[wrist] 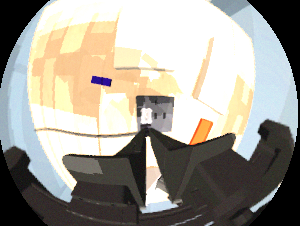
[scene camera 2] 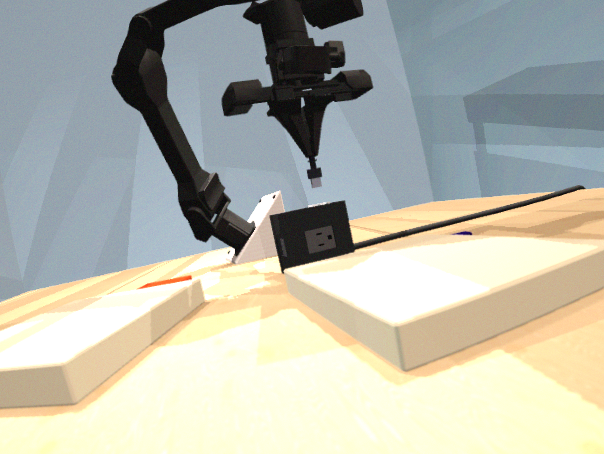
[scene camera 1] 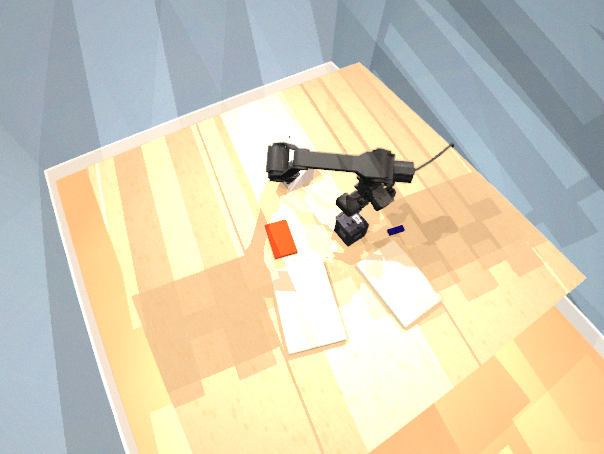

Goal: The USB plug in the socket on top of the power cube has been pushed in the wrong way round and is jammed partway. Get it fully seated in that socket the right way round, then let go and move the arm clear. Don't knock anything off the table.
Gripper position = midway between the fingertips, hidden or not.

Scene:
My gripper [scene camera 2: 312, 157] holds an usb plug.

